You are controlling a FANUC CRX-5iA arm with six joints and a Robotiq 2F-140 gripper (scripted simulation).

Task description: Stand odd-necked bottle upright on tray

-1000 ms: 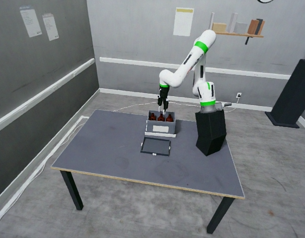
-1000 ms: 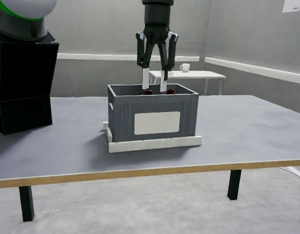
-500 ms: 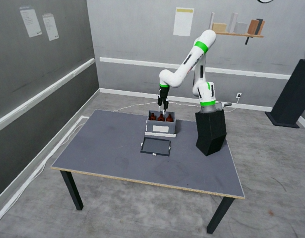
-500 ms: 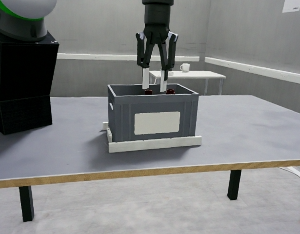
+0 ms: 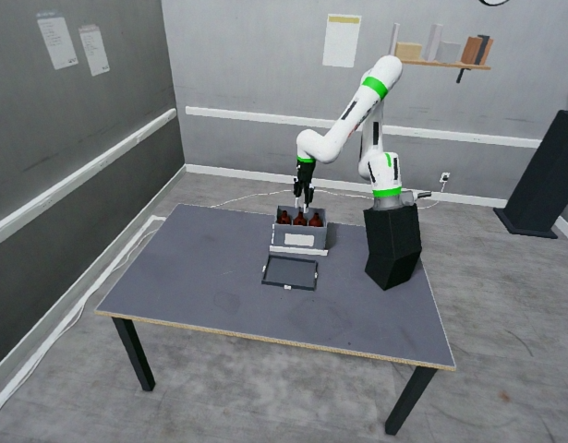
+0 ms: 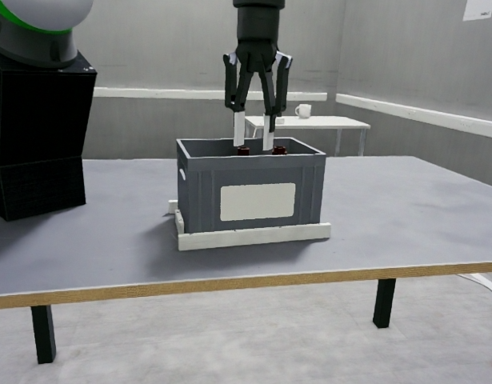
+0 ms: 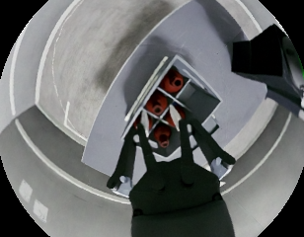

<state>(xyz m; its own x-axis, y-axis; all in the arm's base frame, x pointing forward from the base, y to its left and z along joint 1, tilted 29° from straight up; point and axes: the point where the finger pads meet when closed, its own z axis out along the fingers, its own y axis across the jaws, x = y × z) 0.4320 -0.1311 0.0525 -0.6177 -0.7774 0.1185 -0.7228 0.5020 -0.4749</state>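
The grey crate lies 130 mm below my hand and 50 mm to the left of it. Also, from my hand: dark tray (310 mm to the left, 200 mm below, 10 mm ahead).
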